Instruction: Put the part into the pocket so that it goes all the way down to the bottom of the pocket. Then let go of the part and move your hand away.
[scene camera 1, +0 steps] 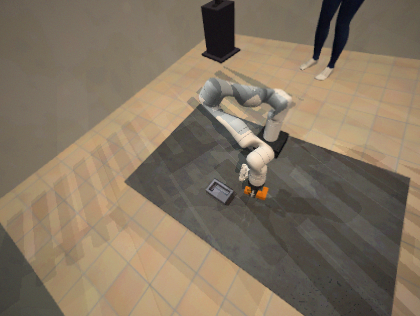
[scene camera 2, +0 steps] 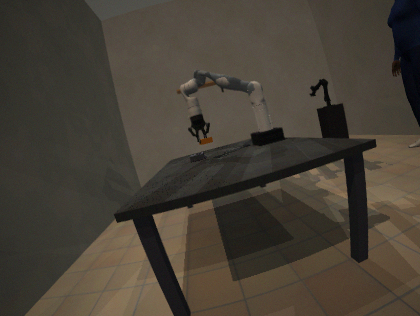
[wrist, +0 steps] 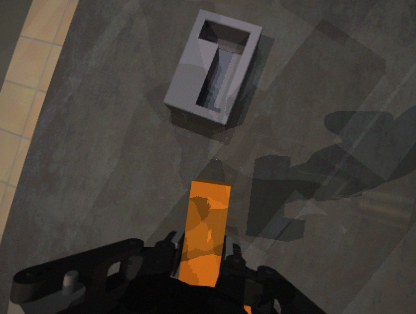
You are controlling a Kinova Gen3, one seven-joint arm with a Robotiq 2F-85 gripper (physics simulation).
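Places are measured from the arm's base along level axes (x ahead, y left, z up), in millimetres.
Pixels of known places: gripper, fingertip midpoint: [scene camera 1: 254,193] [scene camera 2: 203,142] [wrist: 204,242]; arm's base, link origin: [scene camera 1: 270,136] [scene camera 2: 265,130].
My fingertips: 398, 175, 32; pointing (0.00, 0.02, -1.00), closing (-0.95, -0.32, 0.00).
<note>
Ahead of a thing's pixels: the offset from my fingertips to its top centre, as dx, dy, dz. Level surfaces: height alone.
The orange part {-15, -3, +18} [scene camera 1: 263,193] [scene camera 2: 206,141] [wrist: 206,232] is held above the table. In the wrist view its long bar points up the view, tilted slightly right; its lower end is partly hidden by the gripper, with a small orange bit at the bottom edge. My gripper [scene camera 1: 254,193] [scene camera 2: 201,138] [wrist: 204,242] is shut on the part, with a finger on each side of the bar. The grey block {+93, -176, -75} [scene camera 1: 215,195] [scene camera 2: 198,158] [wrist: 190,77] with the L-shaped pocket lies apart from the part, ahead of it in the wrist view. Its pocket is empty; its wide end is at the top, its long slot tilted right.
The dark table {dz -111} [scene camera 1: 320,240] [scene camera 2: 240,180] carries the block and the arm's base [scene camera 1: 281,143] [scene camera 2: 267,136]. The table's edge shows at the left in the wrist view. A black pedestal [scene camera 1: 218,31] [scene camera 2: 333,121] and a standing person [scene camera 1: 330,37] [scene camera 2: 406,55] are beyond the table.
</note>
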